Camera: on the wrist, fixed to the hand. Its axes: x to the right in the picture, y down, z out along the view.
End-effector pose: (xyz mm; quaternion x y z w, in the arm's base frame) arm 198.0 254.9 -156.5 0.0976 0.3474 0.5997 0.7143
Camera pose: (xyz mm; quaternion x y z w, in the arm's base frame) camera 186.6 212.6 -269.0 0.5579 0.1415 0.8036 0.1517
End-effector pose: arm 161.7 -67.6 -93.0 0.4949 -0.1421 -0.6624 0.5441
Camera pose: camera 207.0 -10.8 -189.4 0.2146 -0.6653 -0.1748 0.6934
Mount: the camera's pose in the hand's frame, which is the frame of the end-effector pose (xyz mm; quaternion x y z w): 3.1 -64.6 -101.9 0.1894 -0.2078 0.6630 0.6938
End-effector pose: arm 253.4 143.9 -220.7 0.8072 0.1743 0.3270 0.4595
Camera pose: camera 186.8 243.1 -237.8 -0.8306 0.4478 -0.3308 0.0147
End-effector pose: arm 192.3 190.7 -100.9 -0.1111 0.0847 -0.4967 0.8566
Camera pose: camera 114.0 146.1 -181.2 0.0381 -0.1397 0.2304 0.9623
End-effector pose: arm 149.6 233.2 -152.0 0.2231 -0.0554 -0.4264 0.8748
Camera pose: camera 134.2 231.1 -271.7 0.1951 -0.4489 0.2483 0.8359
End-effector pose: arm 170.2 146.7 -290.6 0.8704 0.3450 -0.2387 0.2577
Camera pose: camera 149.7 251.3 -234.0 0.8318 -0.4365 -0.2410 0.2439
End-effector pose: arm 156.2 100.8 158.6 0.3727 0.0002 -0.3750 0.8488
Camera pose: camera 145.7 134.8 43.3 0.3416 -0.4944 0.2251 0.7670
